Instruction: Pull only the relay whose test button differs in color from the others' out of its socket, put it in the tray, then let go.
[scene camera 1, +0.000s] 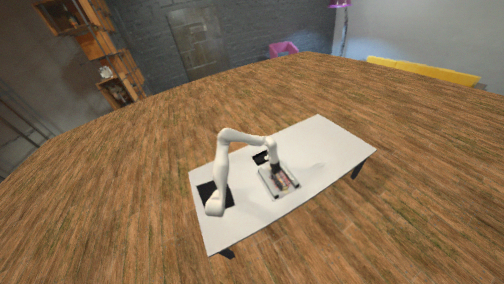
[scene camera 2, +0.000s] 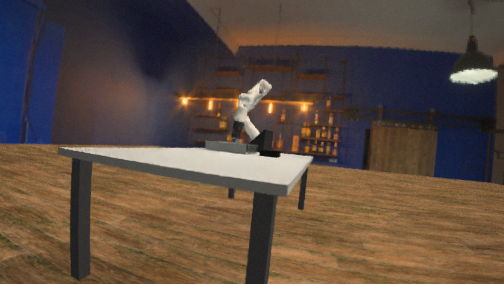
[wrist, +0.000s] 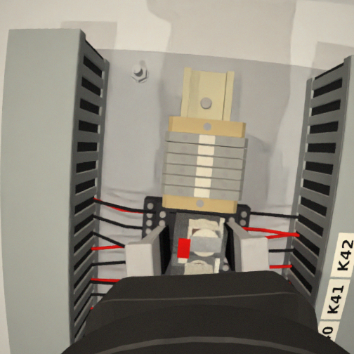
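Where they show: gripper, between the fingertips: (scene camera 1: 275, 174); arm's base, origin of its link: (scene camera 1: 218, 195) (scene camera 2: 257, 139).
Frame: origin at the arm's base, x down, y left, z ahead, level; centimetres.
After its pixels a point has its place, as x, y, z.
A grey relay (wrist: 205, 245) with a red test button (wrist: 184, 248) stands in the black socket row (wrist: 150, 206), at the end beside the terminal blocks. My gripper (wrist: 196, 240) (scene camera 1: 276, 175) @(7.9, -5.2, 48.8) (scene camera 2: 236, 140) @(7.9, -5.2, 48.8) points down over the panel and is shut on this relay, one finger on each side. The lower part of the relay and the other relays are hidden by the gripper in the wrist view, so their button colours cannot be compared there. The black tray (scene camera 1: 259, 158) @(10.7, 21.4, 49.1) (scene camera 2: 270, 154) @(9.4, 20.6, 59.3) stands on the table beside the panel, on the robot's side.
Grey slotted wire ducts (wrist: 42, 175) (wrist: 325, 145) run along both sides of the relay row, with red and black wires between. Grey terminal blocks (wrist: 180, 165) and a rail end (wrist: 206, 87) lie beyond the sockets. Labels K42 (wrist: 345, 255) and K41 (wrist: 335, 299) are on the right duct.
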